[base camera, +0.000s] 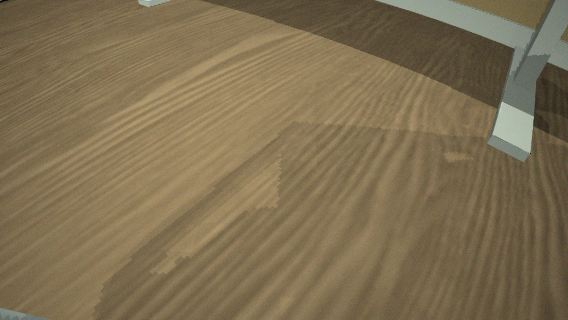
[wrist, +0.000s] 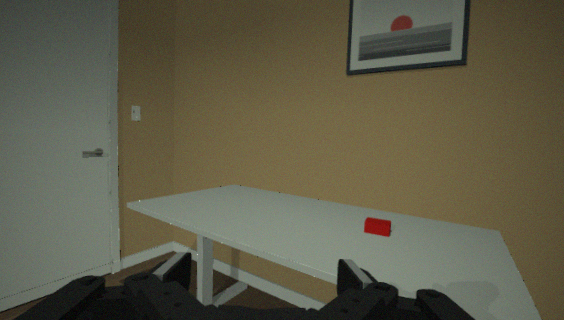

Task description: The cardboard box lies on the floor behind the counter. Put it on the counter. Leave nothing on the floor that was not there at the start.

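Frame: origin at the arm's base, x ahead, y left, z up, level; metres.
Where they show: gripper, fingertip midpoint: (wrist: 264, 272).
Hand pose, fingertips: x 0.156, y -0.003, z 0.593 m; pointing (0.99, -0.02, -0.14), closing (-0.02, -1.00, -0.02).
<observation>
After its pixels a point has its place.
My gripper (wrist: 264, 272) {x 0.156, y -0.003, z 0.593 m} is open in the wrist view, with nothing between its fingers. Beyond it stands a long white table (wrist: 240, 212) {x 1.203, y 0.114, z 0.324 m}, which may or may not be the counter. A small red block (wrist: 377, 226) {x 0.948, y -0.424, z 0.356 m} lies on its top, right of the middle. The cardboard box does not show in either view. The gripper does not show in the base camera view, though a large shadow lies across the wooden floor (base camera: 175, 100) {x 0.600, y 0.214, z -0.396 m} there.
A white table foot (base camera: 512, 125) rests on the floor at the right in the base camera view. Another white piece (base camera: 152, 2) {x 1.243, y 0.518, z -0.382 m} shows at the top edge. The wrist view shows a wall (wrist: 260, 115) {x 1.809, y 0.056, z 0.820 m} behind the table, a framed picture (wrist: 405, 47) {x 1.264, y -0.645, z 1.134 m} and a door (wrist: 50, 125) {x 1.665, y 1.349, z 0.698 m} at left.
</observation>
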